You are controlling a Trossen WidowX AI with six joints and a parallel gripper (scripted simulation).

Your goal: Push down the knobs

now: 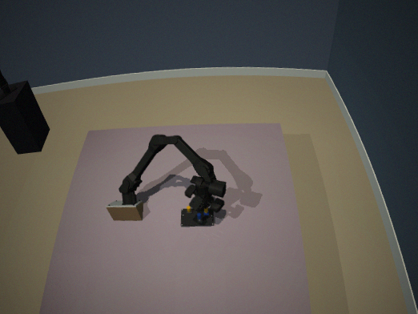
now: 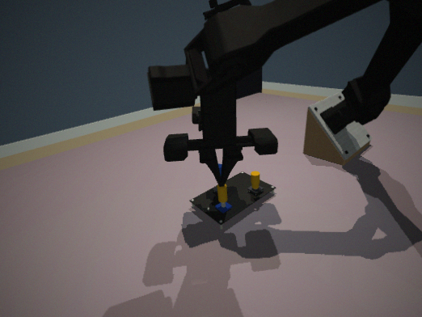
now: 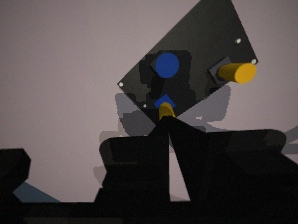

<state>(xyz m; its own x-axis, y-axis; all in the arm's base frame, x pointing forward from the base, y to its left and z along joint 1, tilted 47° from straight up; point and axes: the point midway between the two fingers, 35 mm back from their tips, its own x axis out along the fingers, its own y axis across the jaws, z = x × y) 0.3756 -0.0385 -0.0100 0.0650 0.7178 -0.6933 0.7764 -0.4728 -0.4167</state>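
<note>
Right now my gripper tip is 2 cm above the yellow knob.
</note>
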